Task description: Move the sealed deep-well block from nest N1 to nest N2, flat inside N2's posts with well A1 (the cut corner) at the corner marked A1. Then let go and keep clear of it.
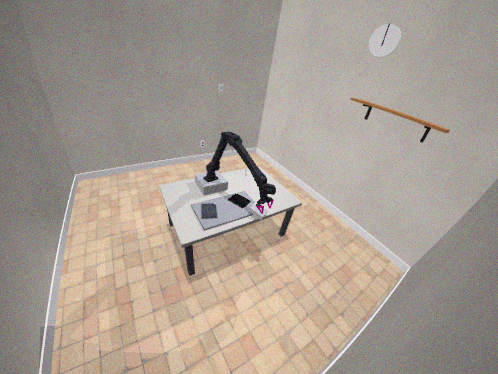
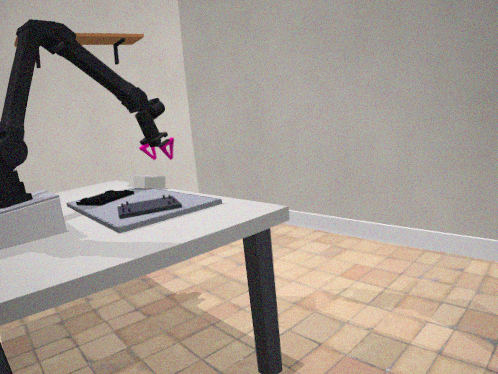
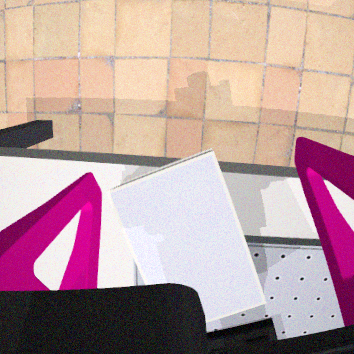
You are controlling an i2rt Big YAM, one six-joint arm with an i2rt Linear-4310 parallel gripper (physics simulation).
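Places are measured from the arm's base along level axes (x left, y up, z ahead), in millimetres.
Where they show: gripper, fingertip midpoint: (image 1: 266,210) (image 2: 163,159) (image 3: 193,165); arm's base at its link origin: (image 1: 210,178) (image 2: 11,203).
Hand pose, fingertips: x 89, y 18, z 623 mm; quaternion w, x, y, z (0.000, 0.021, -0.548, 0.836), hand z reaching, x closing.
Observation:
Each offset is from my fingertips to the centre of the thing. Level surfaces: height alone.
The block {dy -73, dx +16, dz -83 mm} (image 1: 257,212) (image 2: 150,181) (image 3: 187,235) is a pale box with a whitish top. It lies outside both nests, turned at an angle, by the board's edge near the table's edge. Its cut corner cannot be made out. A black nest {dy -83, dx -12, dz -288 mm} (image 1: 239,200) (image 2: 106,197) and a dark grey nest with small posts {dy -81, dx -306, dz -329 mm} (image 1: 209,211) (image 2: 150,206) sit on the board. Their N1, N2 and A1 marks cannot be read. My gripper (image 1: 266,210) (image 2: 163,158) (image 3: 193,165) has magenta fingers. It is open and empty, above the block and apart from it.
The perforated grey board {dy -98, dx -159, dz -280 mm} (image 1: 227,213) (image 2: 199,201) (image 3: 310,288) lies on the white table {dy -104 mm} (image 1: 182,222) (image 2: 270,211) (image 3: 30,190). The arm stands on a grey pedestal (image 1: 212,186) (image 2: 35,221) behind the board. The table's edge runs close past the block.

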